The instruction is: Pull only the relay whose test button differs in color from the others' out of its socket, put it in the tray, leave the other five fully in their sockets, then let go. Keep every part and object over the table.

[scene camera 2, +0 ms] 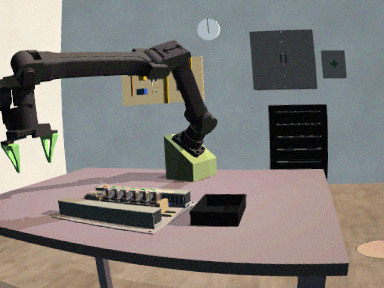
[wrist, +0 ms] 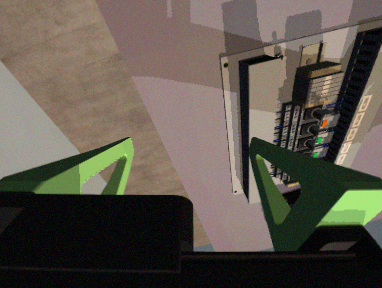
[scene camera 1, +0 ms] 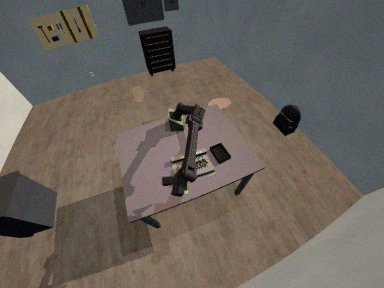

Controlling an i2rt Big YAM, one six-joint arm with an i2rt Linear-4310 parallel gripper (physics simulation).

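Seen in the pictures: gripper, fingertip midpoint: (scene camera 2: 34, 167) (wrist: 191, 143); arm's base, link origin: (scene camera 2: 187, 145) (scene camera 1: 175, 116).
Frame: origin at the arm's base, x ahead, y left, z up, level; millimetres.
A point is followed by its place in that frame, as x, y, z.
A panel board (scene camera 2: 175, 216) @(485, 185, -120) (wrist: 228, 100) @(616, -59, -119) lies on the table and bears a row of six relays. Five relays (scene camera 2: 132, 194) @(496, 69, -68) have green test buttons; two green buttons show in the wrist view. The relay with an orange button (scene camera 2: 105, 187) @(500, -18, -55) (wrist: 324, 123) @(495, -23, -53) stands at the left end of the row in the second scene view and seems seated. The black tray (scene camera 1: 224, 160) @(522, 294, -104) (scene camera 2: 215, 218) @(520, 304, -103) stands right of the panel and looks empty. My gripper (scene camera 2: 34, 167) @(690, -91, 27) (wrist: 191, 143) @(690, -91, 27) is open and empty, high and left of the panel in the second scene view. Its right finger hides part of the panel in the wrist view.
A grey wire duct (scene camera 2: 110, 214) @(592, 64, -97) runs along the panel's front. A tan block (wrist: 322, 85) @(495, -72, -76) stands beside the orange-button relay. The arm's green base (scene camera 1: 175, 124) @(71, -16, -30) (scene camera 2: 192, 165) @(85, 54, -61) stands at the table's back. The table's edge (scene camera 2: 175, 259) @(709, 298, -126) runs along the front.
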